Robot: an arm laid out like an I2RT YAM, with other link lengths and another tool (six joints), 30 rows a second.
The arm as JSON. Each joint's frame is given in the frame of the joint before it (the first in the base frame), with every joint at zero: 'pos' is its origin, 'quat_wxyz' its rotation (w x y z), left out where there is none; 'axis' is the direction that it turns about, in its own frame. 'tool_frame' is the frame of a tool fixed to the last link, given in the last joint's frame.
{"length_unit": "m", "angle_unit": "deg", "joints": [
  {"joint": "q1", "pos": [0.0, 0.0, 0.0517], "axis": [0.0, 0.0, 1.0]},
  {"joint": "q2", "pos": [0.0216, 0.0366, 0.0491], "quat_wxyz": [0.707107, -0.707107, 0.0, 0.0], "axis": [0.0, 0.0, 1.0]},
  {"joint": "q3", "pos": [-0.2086, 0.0, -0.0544], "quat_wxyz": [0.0, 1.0, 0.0, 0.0], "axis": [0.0, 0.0, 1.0]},
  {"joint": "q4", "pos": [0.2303, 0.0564, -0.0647], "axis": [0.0, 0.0, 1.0]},
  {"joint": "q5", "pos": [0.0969, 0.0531, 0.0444], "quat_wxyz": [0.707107, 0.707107, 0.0, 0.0], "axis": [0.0, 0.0, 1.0]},
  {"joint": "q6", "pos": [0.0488, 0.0, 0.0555], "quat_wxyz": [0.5, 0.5, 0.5, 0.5], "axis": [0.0, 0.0, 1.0]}
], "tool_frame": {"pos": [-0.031, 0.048, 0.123], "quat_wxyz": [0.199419, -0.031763, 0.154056, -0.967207]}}
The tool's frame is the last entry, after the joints.
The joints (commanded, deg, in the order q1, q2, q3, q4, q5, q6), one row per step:
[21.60 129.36 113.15 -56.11 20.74 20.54]
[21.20 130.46 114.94 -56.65 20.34 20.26]
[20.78 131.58 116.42 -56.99 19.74 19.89]
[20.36 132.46 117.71 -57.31 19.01 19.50]
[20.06 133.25 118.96 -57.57 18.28 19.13]
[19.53 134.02 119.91 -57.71 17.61 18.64]
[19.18 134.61 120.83 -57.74 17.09 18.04]
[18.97 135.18 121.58 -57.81 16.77 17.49]
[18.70 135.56 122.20 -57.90 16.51 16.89]
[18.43 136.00 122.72 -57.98 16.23 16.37]
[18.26 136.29 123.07 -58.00 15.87 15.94]
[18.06 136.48 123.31 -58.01 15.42 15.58]
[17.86 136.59 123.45 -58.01 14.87 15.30]
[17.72 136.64 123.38 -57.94 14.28 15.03]
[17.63 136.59 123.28 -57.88 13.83 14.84]
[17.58 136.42 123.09 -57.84 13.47 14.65]
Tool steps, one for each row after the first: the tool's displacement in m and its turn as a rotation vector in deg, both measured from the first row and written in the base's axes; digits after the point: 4 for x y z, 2 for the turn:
[0.0041 -0.0006 0.0003 0.30 0.06 -0.03]
[0.0073 -0.0010 -0.0011 0.69 0.33 0.07]
[0.0101 -0.0013 -0.0016 1.22 0.57 0.22]
[0.0128 -0.0007 -0.0017 1.80 0.70 0.48]
[0.0153 -0.0023 -0.0030 2.23 0.97 0.60]
[0.0182 -0.0029 -0.0030 2.56 0.96 0.96]
[0.0200 -0.0034 -0.0037 2.67 1.06 1.35]
[0.0216 -0.0046 -0.0036 2.72 1.11 1.71]
[0.0228 -0.0059 -0.0045 2.77 1.29 2.00]
[0.0235 -0.0062 -0.0050 2.94 1.44 2.33]
[0.0241 -0.0065 -0.0054 3.22 1.59 2.61]
[0.0243 -0.0066 -0.0055 3.62 1.76 2.84]
[0.0238 -0.0061 -0.0063 4.04 2.02 3.14]
[0.0235 -0.0057 -0.0064 4.38 2.16 3.37]
[0.0228 -0.0053 -0.0060 4.64 2.27 3.61]

